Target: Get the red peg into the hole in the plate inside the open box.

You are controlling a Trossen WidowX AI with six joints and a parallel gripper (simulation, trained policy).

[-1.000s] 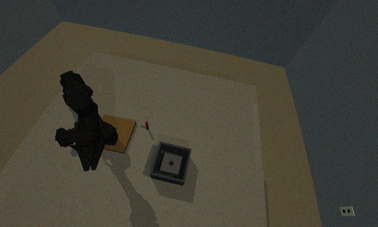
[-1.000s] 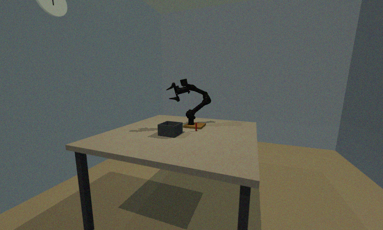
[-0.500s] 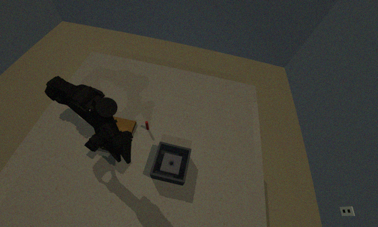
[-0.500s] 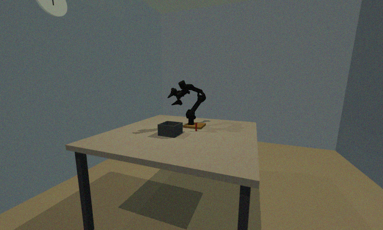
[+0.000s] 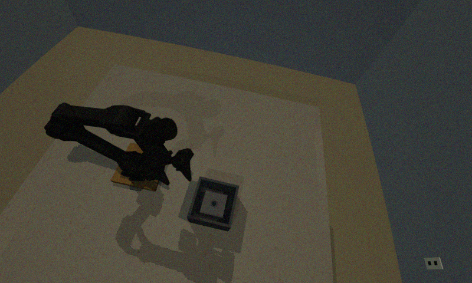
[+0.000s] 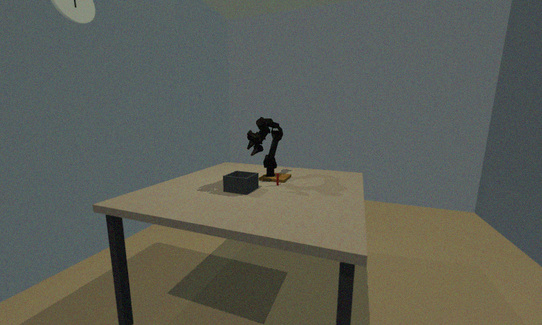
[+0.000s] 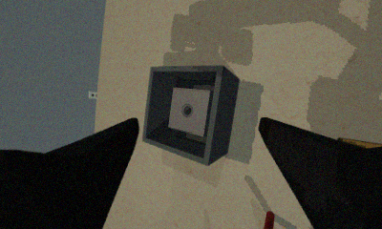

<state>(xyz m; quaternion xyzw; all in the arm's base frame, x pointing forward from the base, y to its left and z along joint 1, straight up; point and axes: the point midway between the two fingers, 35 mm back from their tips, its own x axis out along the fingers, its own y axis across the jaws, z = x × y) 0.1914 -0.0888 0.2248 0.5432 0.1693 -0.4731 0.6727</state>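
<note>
My gripper tip is 2 cm past the red peg, 19 cm to the right of it and 18 cm above it. The rest, counted from my gripper tip: light plate 12 cm ahead, 2 cm to the right, 17 cm below; dark box 12 cm ahead, 2 cm to the right, 19 cm below.
</note>
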